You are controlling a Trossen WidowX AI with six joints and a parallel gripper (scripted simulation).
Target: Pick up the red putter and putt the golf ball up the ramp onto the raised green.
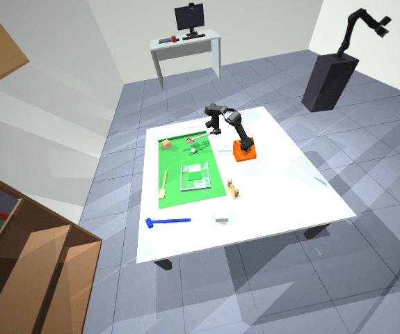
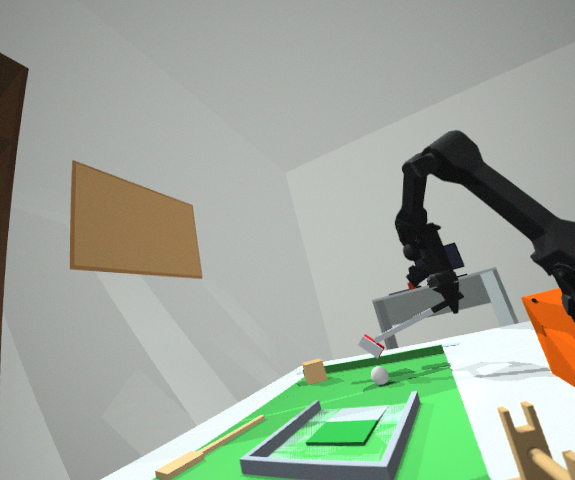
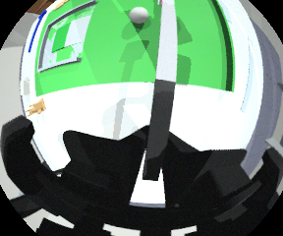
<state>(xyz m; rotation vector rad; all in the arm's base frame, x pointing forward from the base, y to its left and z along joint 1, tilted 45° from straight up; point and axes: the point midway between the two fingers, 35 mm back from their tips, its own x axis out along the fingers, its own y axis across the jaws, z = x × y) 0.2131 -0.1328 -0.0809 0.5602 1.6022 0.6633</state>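
Now: gripper tip 12 cm short of the red putter and 1 cm to the right of it. Round my gripper tip: white golf ball: 21 cm ahead, 10 cm below, 6 cm to the left; wooden rack: 49 cm to the left, 9 cm below, 6 cm behind; tan cube: 46 cm ahead, 9 cm below, 6 cm to the right.
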